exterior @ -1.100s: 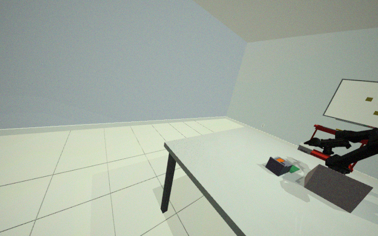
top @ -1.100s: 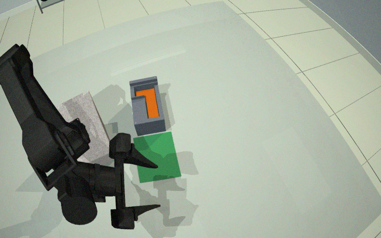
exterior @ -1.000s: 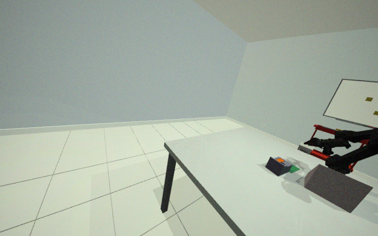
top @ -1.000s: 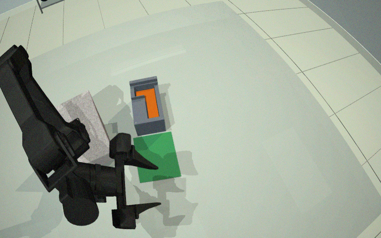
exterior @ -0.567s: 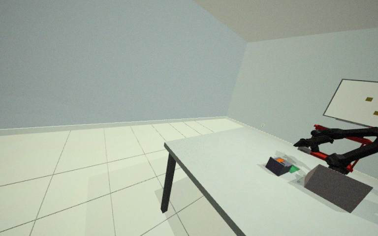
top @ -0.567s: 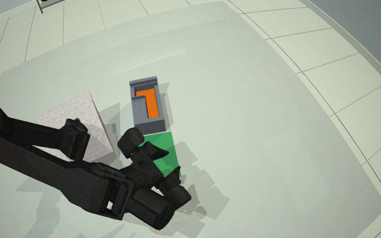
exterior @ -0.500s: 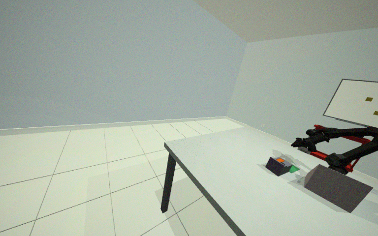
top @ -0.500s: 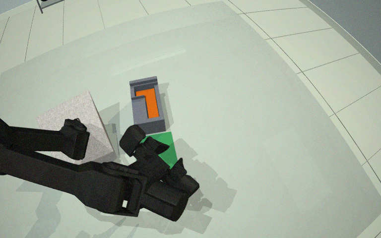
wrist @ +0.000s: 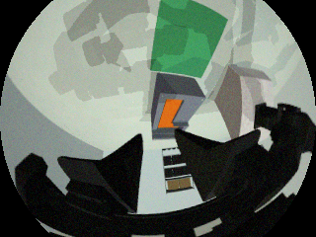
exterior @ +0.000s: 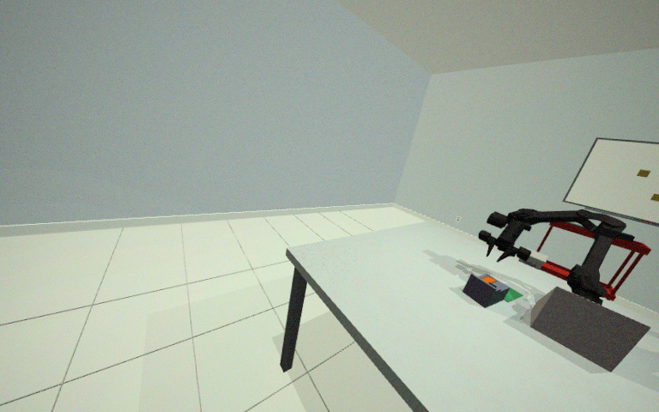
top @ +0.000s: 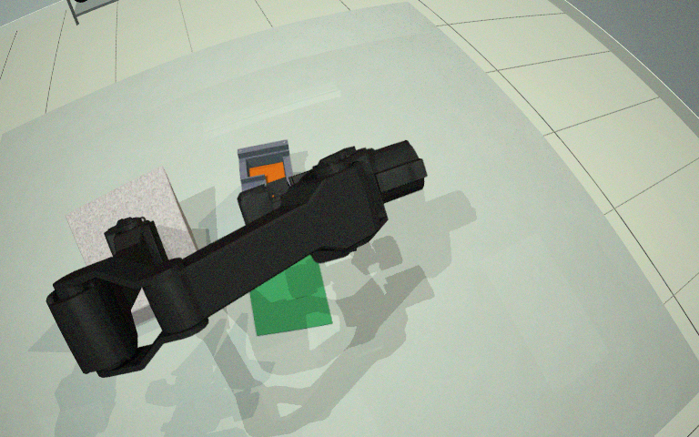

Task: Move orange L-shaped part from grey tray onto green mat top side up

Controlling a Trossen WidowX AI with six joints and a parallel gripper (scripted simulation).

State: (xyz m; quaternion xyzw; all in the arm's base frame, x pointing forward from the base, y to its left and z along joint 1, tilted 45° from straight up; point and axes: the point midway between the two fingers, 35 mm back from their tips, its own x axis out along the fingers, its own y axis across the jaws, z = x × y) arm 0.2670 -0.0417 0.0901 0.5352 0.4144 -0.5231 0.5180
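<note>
Now: the orange L-shaped part 2 cm behind my gripper tip, 10 cm to the left of it and 9 cm below it.
</note>
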